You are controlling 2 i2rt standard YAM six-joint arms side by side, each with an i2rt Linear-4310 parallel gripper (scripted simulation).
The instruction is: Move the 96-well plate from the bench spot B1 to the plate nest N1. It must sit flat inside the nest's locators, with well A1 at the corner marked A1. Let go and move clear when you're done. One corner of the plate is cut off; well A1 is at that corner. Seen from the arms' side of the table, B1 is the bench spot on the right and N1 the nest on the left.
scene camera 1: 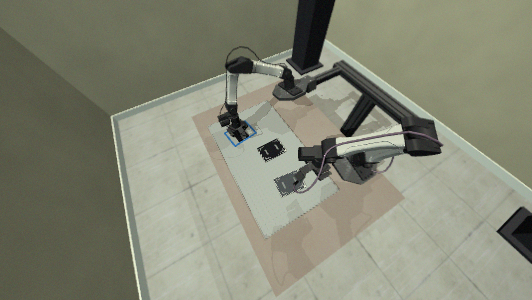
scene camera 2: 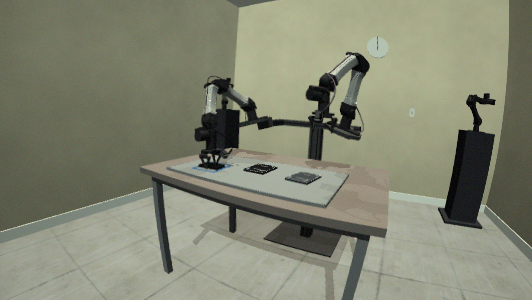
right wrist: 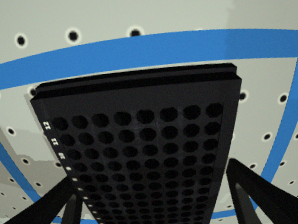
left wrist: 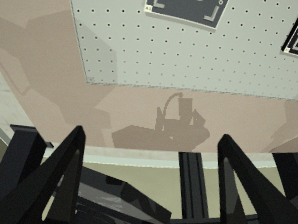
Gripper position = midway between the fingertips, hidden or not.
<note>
In view: my left gripper [left wrist: 153, 135], my right gripper [right wrist: 153, 173] and a black 96-well plate [right wrist: 118, 169].
The left wrist view does not show the black 96-well plate: it is out of frame.
</note>
